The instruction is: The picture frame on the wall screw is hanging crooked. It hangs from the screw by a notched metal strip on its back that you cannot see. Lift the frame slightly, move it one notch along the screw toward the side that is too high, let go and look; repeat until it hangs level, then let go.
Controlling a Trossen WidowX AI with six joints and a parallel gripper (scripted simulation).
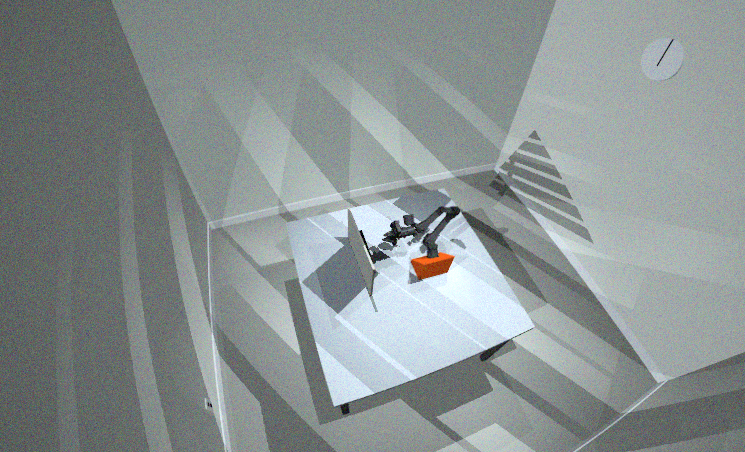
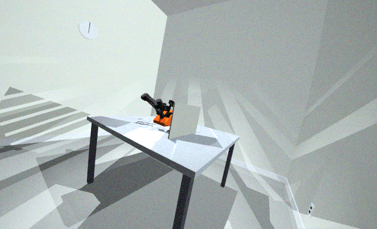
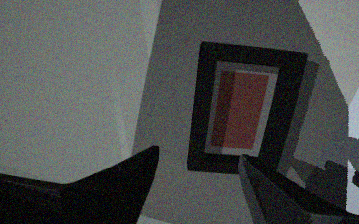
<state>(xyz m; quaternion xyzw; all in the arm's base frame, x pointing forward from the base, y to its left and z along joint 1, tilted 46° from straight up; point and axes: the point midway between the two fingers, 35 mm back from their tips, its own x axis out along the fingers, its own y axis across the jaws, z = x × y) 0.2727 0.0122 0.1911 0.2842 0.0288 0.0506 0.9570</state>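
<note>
The picture frame is 13 cm ahead of my gripper tip, 6 cm below it and 1 cm to the left of it. Also, from my gripper tip: wall panel 14 cm ahead, 7 cm below, 2 cm to the left.
</note>
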